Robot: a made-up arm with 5 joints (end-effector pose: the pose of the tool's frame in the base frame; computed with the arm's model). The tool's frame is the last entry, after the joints.
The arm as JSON. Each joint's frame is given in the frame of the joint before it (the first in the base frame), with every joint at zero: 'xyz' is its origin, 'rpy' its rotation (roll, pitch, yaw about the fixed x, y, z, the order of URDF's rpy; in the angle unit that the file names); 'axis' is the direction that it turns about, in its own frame. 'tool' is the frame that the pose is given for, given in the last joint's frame.
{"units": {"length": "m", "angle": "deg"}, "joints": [
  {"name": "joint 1", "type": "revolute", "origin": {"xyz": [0.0, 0.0, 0.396], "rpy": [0.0, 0.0, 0.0]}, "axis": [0.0, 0.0, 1.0]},
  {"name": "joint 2", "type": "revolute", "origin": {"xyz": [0.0, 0.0, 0.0], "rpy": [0.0, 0.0, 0.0]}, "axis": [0.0, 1.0, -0.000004]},
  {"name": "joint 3", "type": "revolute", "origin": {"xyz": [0.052, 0.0, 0.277], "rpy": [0.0, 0.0, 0.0]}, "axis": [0.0, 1.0, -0.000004]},
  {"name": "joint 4", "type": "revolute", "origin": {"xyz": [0.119, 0.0, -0.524], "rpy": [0.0, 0.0, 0.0]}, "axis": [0.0, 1.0, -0.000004]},
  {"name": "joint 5", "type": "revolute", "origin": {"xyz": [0.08, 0.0, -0.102], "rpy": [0.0, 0.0, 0.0]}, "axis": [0.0, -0.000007, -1.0]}
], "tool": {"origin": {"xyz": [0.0, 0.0, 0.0], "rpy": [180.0, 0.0, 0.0]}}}
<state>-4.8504 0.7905 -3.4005 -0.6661 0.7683</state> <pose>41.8 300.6 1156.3 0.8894 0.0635 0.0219 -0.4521</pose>
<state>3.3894 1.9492 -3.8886 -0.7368 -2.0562</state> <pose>-638.3 -161.5 672.2 0.6017 0.2107 -0.0938 -0.7647</pose>
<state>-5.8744 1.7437 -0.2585 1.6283 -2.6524</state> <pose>-303.6 -131.5 233.5 0.9008 -0.0006 -0.0140 0.4340</pose>
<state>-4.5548 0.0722 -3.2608 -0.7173 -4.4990</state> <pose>31.4 -197.5 1204.6 0.9119 0.3728 -0.0104 0.1711</pose>
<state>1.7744 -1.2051 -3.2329 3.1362 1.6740</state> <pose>132.9 -643.6 621.1 0.5988 -0.7945 -0.0399 0.0926</pose>
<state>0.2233 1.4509 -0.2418 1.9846 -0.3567</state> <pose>-235.3 -53.4 186.8 0.0666 0.0250 0.0075 0.9974</pose>
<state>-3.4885 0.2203 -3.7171 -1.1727 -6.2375</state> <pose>270.7 -97.9 1029.3 0.7139 0.1349 0.6785 -0.1083</pose>
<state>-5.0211 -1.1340 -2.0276 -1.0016 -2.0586</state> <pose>-148.0 -464.2 1066.8 0.3383 0.0437 -0.4869 0.8041</pose>
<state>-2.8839 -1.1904 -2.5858 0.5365 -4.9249</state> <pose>709.8 187.1 992.2 0.6901 0.0256 0.0418 0.7220</pose>
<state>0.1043 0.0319 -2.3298 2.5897 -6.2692</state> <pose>418.2 43.8 987.7 0.0086 0.9884 0.0447 -0.1451</pose>
